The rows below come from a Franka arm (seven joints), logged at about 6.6 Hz.
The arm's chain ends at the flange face. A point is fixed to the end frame.
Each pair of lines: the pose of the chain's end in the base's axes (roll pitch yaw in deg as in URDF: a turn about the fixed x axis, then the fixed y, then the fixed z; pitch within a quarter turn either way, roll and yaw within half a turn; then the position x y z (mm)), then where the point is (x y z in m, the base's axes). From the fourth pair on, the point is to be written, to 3 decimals.
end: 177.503, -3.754, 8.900, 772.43, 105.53, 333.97
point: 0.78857 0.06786 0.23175
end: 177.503, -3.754, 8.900, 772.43, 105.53, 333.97
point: 0.78857 0.06786 0.23175
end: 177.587, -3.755, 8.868, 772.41, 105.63, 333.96
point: 0.78851 0.06810 0.23168
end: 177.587, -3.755, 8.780, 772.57, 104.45, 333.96
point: 0.789 0.067 0.232
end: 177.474, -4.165, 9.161, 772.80, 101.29, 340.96
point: 0.790 0.064 0.239
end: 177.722, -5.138, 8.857, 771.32, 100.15, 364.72
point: 0.790 0.063 0.263
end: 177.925, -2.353, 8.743, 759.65, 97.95, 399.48
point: 0.773 0.061 0.297
